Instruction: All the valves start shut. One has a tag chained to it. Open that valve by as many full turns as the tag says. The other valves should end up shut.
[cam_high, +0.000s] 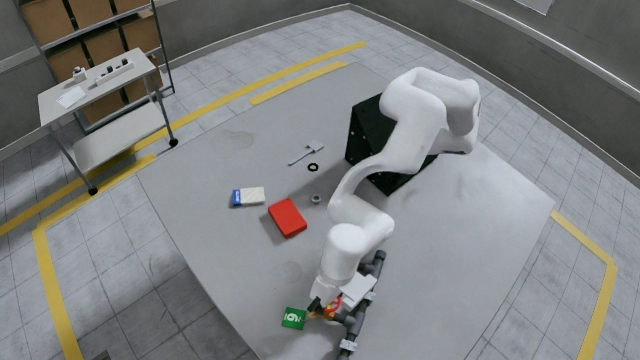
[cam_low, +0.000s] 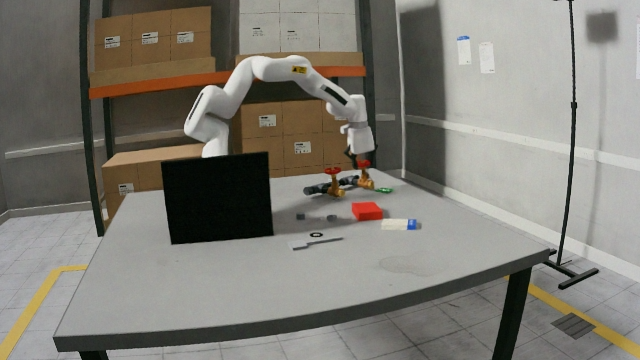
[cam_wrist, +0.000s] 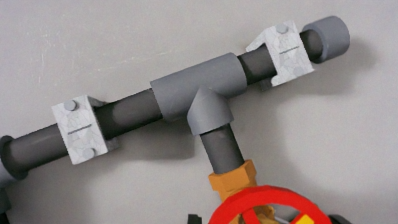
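The green tag lies 70 mm ahead of my hand, 30 mm to the right of it and 110 mm below it. The rest, counted from my hand: grey nut: 230 mm behind, 320 mm to the right, 110 mm below; then white-and-blue box: 50 mm behind, 470 mm to the right, 110 mm below; then red block: 110 mm behind, 320 mm to the right, 100 mm below.
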